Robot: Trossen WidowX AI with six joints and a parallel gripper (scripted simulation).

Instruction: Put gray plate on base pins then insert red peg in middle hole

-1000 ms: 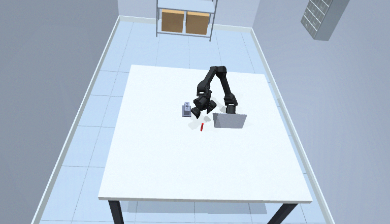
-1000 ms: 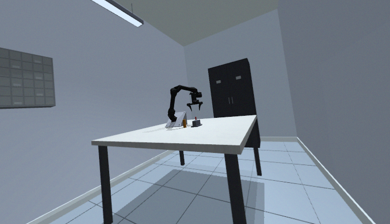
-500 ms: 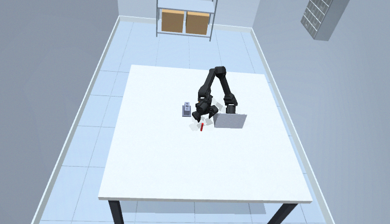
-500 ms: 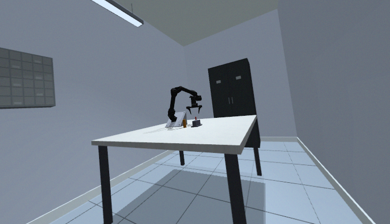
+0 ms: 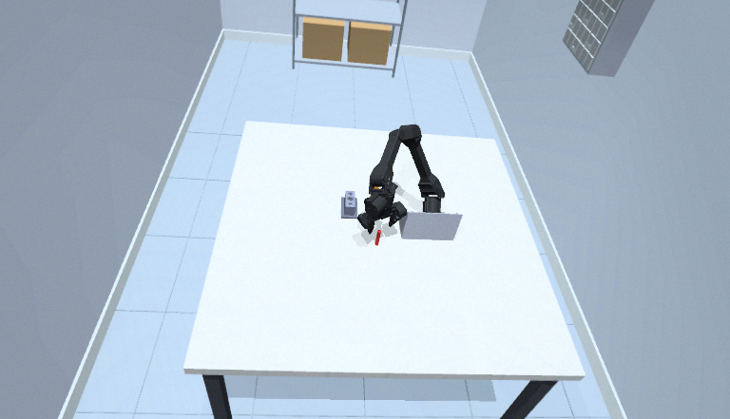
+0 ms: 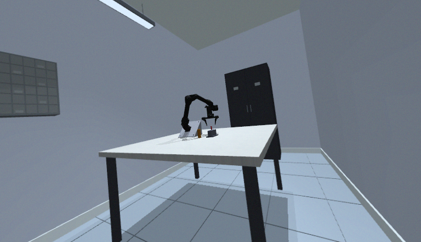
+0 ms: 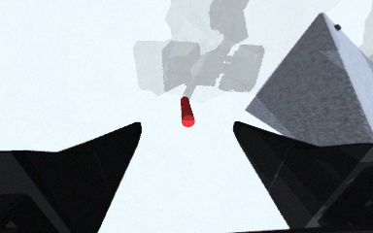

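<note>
The red peg lies 5 cm below my gripper tip. From my gripper tip the other things lie so: orange cylinder 2 cm behind, 25 cm to the right, 5 cm below; flat base 9 cm ahead, 20 cm to the right, 8 cm below.
</note>
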